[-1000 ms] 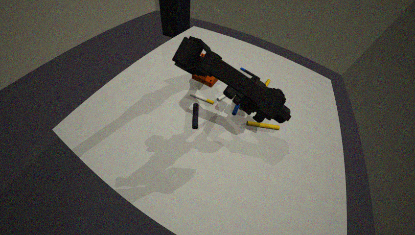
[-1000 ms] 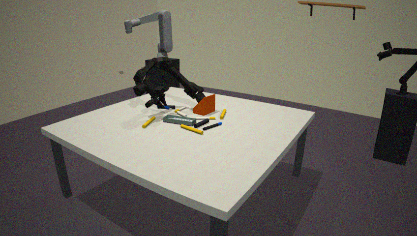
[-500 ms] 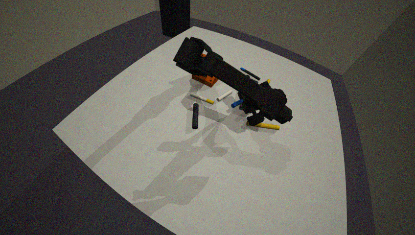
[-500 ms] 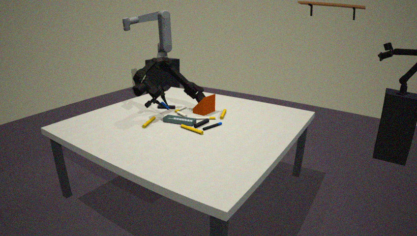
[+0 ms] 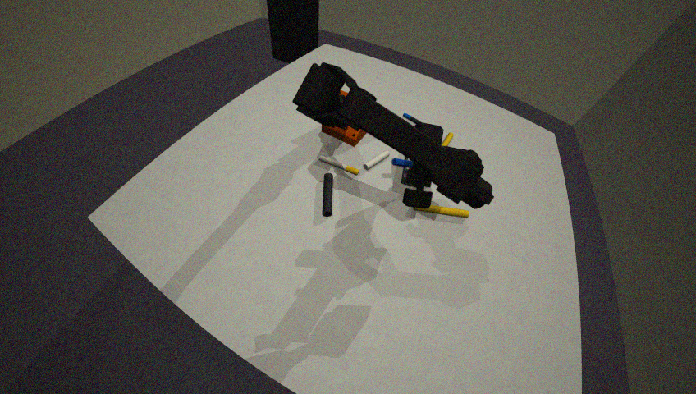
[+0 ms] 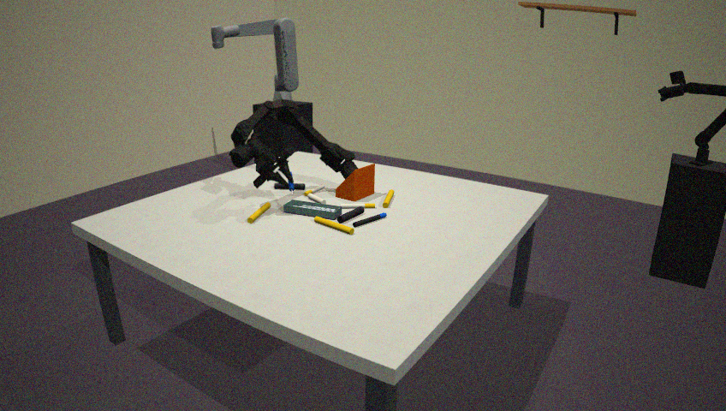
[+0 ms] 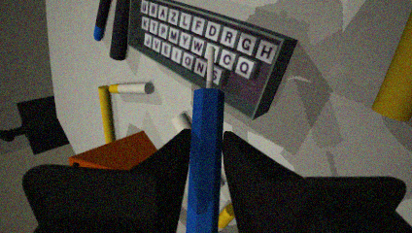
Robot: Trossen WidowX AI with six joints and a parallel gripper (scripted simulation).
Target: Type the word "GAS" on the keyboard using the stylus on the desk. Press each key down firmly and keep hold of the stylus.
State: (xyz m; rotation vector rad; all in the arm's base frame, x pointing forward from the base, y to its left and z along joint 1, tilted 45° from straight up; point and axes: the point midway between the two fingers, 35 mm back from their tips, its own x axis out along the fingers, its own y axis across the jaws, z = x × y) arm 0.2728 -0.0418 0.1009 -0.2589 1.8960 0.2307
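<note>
Right now the blue stylus is 10 mm ahead of my gripper tip and 10 mm to the left of it. Round my gripper tip: grey stylus tip: 30 mm ahead, 30 mm to the left, 20 mm below; blue-tipped pen: 80 mm behind, 300 mm to the left, 70 mm below.
</note>
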